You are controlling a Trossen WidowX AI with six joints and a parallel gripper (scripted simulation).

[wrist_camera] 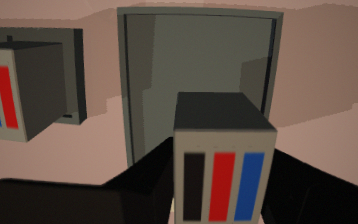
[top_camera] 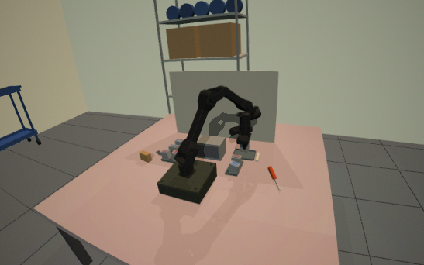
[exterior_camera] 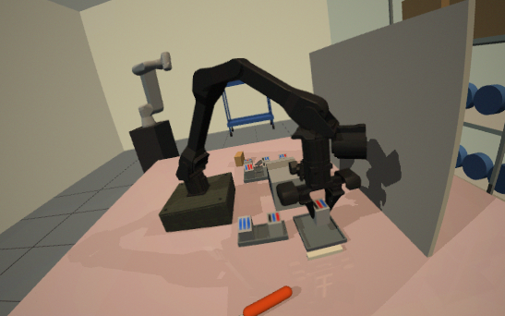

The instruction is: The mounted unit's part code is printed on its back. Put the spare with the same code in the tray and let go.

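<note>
Now: gripper tip 40 mm above the dark flat tray and 10 mm past it. From my gripper tip the other things lie so: small brown block: 510 mm to the left, 300 mm behind, 20 mm below; upright grey panel: 230 mm to the left, 180 mm above, 150 mm ahead; mounted unit: 190 mm to the left, 80 mm behind.
</note>
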